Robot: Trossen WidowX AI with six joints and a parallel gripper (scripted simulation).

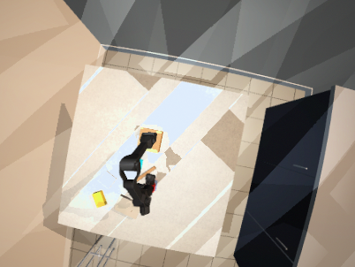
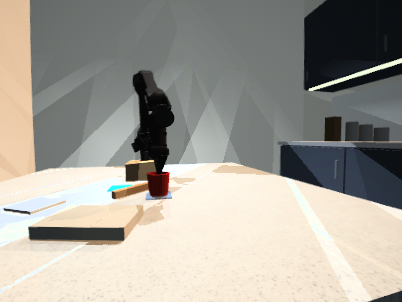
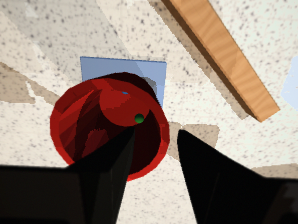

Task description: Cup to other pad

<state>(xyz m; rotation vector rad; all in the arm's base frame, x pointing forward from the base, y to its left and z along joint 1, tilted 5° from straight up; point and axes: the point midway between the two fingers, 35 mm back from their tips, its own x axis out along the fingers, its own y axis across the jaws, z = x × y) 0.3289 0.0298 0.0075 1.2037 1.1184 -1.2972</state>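
Right now the red cup is 3 cm ahead of my gripper tip, 1 cm to the right of it and 2 cm below it. Round my gripper tip: grey-blue pad: 3 cm ahead, 7 cm below; then green marble: 2 cm ahead, 1 cm to the left, 5 cm below; then red marble: 4 cm ahead, 2 cm to the right, 5 cm below.
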